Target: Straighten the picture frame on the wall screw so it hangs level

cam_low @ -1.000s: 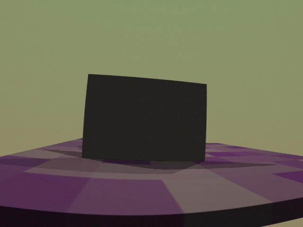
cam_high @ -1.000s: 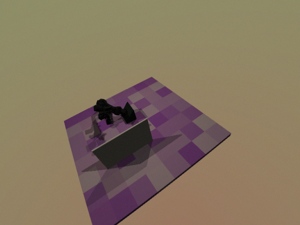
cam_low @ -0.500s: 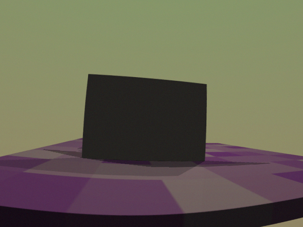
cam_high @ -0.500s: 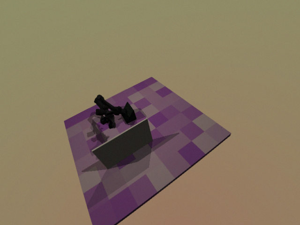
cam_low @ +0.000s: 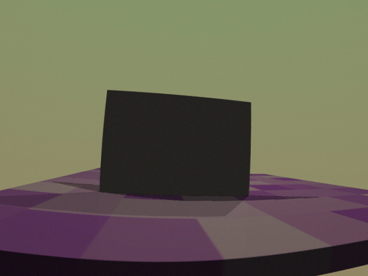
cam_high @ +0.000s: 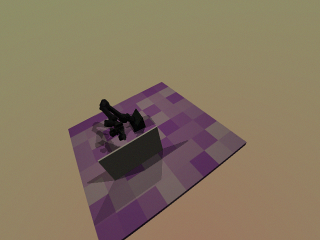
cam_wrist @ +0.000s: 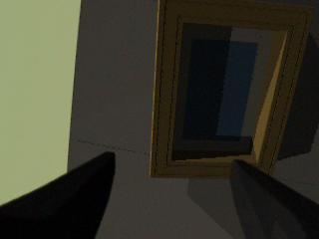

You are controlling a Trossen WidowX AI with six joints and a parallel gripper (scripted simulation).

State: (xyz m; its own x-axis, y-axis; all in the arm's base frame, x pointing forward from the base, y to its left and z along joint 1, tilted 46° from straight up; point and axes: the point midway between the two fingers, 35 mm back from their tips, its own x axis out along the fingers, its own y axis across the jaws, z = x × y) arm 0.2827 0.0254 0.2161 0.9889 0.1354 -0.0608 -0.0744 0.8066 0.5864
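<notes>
The picture frame lies 130 mm ahead of my gripper tip, 50 mm below it and 10 mm to the left of it. Round my gripper tip: wall panel (140 mm ahead, 60 mm below, 20 mm to the left).
</notes>
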